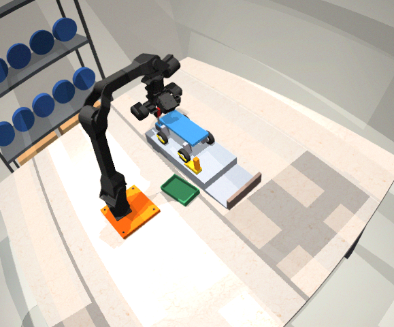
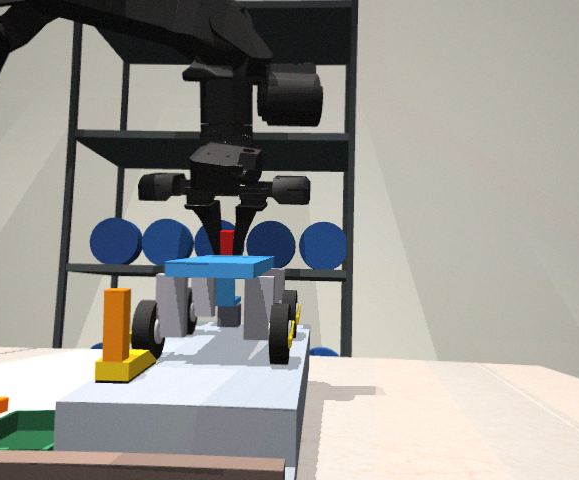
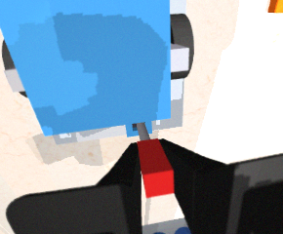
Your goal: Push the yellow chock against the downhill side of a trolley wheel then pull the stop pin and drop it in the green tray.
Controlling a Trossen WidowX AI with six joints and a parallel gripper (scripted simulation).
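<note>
Now: gripper tip 9 cm past the green tray, 21 cm to the left of it and 17 cm above it. Round my gripper tip: grey ramp: 3 cm ahead, 11 cm to the right, 11 cm below; trolley: 3 cm ahead, 11 cm to the right, 5 cm below; red-headed stop pin: right at my gripper tip.
</note>
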